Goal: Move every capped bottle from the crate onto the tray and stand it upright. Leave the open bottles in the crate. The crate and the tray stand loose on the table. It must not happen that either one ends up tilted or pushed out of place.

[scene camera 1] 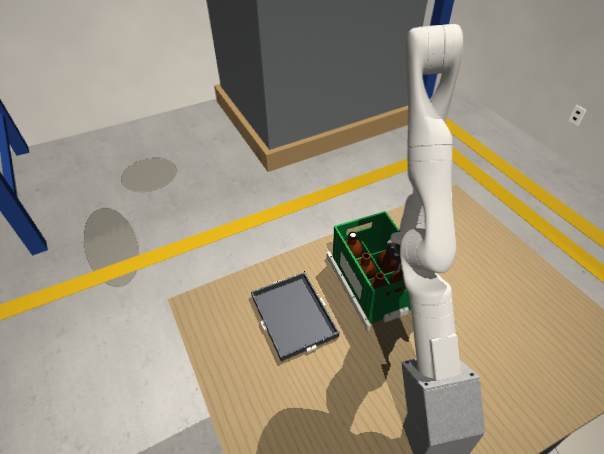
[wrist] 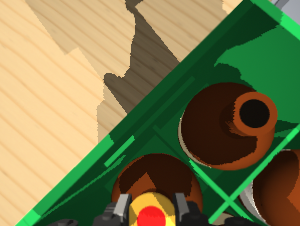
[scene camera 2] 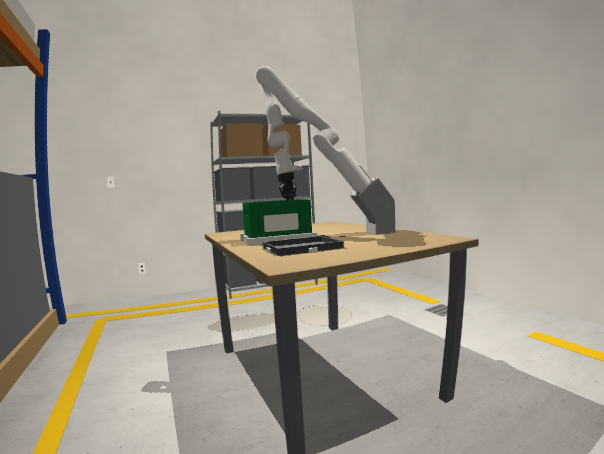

Observation:
In view: a grey tray (scene camera 1: 295, 314) and a green crate (scene camera 1: 375, 304).
The grey tray shows as well in scene camera 2 (scene camera 2: 300, 245). The green crate is seen too in the wrist view (wrist: 248, 49).

